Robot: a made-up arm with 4 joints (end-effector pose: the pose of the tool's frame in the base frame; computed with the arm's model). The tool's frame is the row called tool. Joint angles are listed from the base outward.
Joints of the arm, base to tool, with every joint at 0 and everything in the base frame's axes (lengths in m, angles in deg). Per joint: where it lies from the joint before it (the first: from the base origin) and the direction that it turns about. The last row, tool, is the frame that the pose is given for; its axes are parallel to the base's.
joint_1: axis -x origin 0 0 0.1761
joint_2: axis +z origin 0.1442 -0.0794 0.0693
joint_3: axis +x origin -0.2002 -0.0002 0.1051
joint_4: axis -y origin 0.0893 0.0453 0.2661
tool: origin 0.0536 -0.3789 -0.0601
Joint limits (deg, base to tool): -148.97..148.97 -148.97..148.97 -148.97..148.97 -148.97..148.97
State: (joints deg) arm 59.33 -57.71 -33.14 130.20
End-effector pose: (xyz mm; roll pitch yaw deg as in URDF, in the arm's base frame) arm 14.5 533.7 543.2 -135.23 19.57 89.50
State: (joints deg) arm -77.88 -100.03 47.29 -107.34
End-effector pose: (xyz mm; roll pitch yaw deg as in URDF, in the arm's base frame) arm -215.2 -49.3 361.9 177.78 -1.81 42.02
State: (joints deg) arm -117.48 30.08 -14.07 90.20
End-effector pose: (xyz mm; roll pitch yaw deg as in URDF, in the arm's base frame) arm 223.4 -355.3 -367.0 117.38 15.22 -97.44
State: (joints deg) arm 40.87 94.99 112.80 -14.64
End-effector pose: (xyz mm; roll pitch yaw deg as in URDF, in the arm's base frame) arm 200.6 -249.1 115.9 126.47 32.91 112.13
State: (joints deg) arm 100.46 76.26 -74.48 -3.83
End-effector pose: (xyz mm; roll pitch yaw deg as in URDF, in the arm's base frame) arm 26.9 561.6 188.3 161.54 69.20 -32.49
